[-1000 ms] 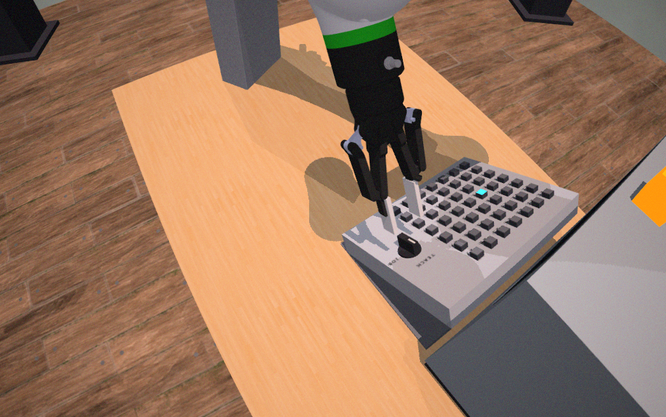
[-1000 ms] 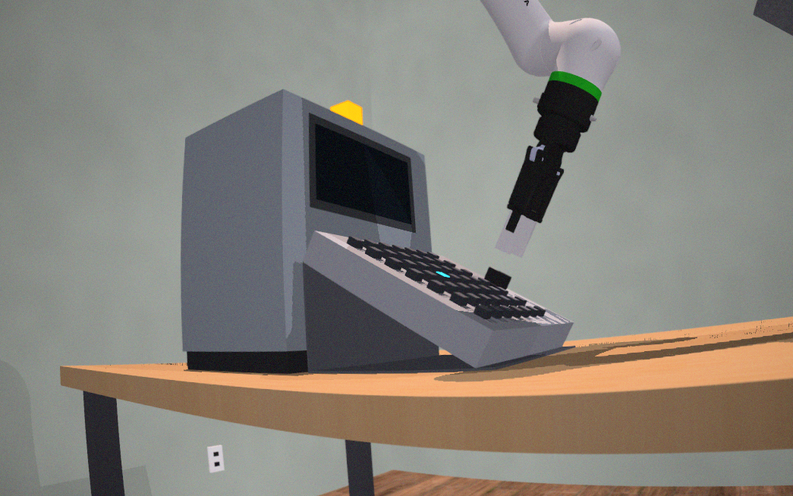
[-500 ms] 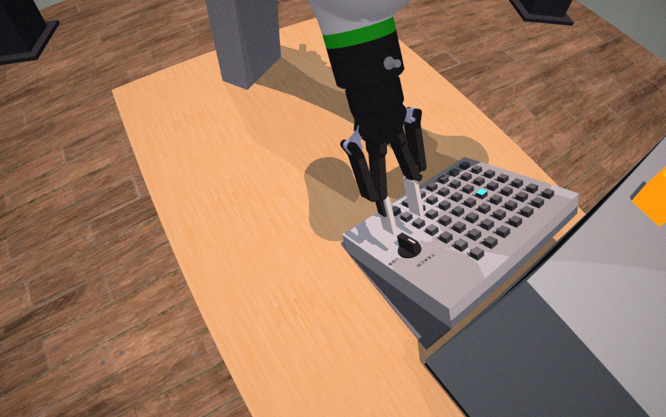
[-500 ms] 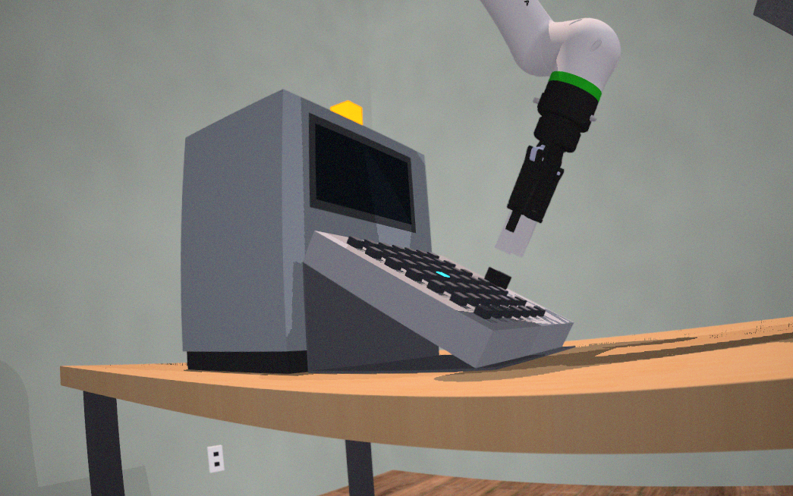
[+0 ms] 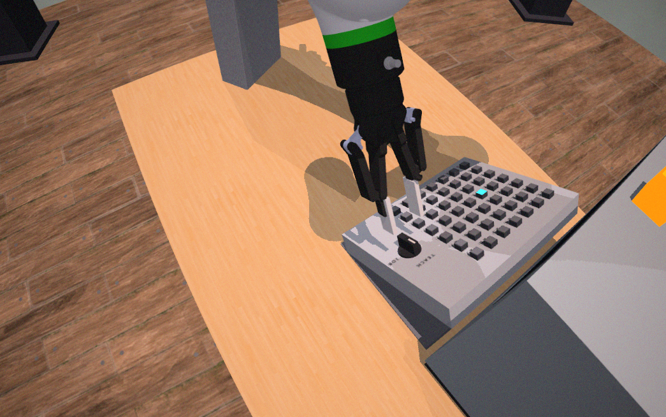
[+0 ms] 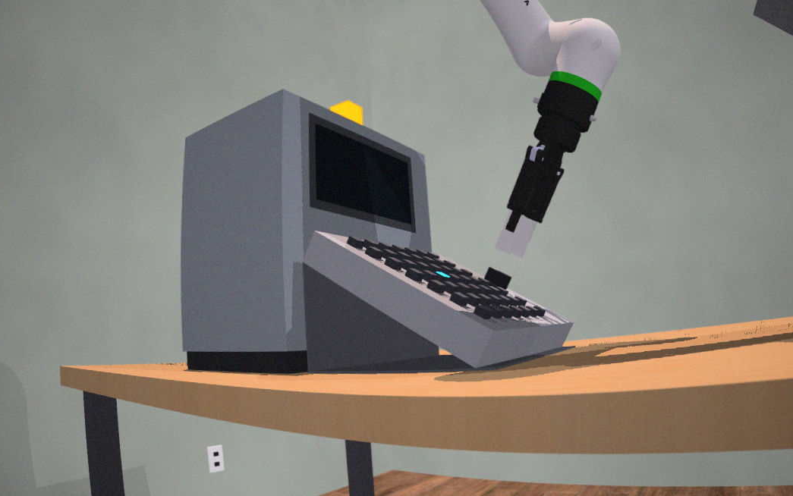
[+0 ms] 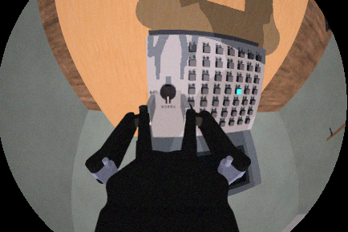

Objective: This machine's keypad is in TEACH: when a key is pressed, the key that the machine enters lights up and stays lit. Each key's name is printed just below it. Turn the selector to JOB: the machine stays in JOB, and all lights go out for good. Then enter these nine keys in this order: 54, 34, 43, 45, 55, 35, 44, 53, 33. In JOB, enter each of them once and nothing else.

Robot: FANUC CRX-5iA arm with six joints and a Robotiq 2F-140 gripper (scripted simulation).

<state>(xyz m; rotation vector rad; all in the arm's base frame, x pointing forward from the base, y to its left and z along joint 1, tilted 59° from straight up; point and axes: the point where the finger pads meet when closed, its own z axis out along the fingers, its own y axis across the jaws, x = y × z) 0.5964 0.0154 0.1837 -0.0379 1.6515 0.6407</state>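
Now: hand 40 mm short of the black selector knob, 20 mm to the right of it and 60 mm above it. The rest, counted from my hand: grey keypad panel (130 mm to the left, 110 mm below); key (60 mm behind, 190 mm to the left, 80 mm below).
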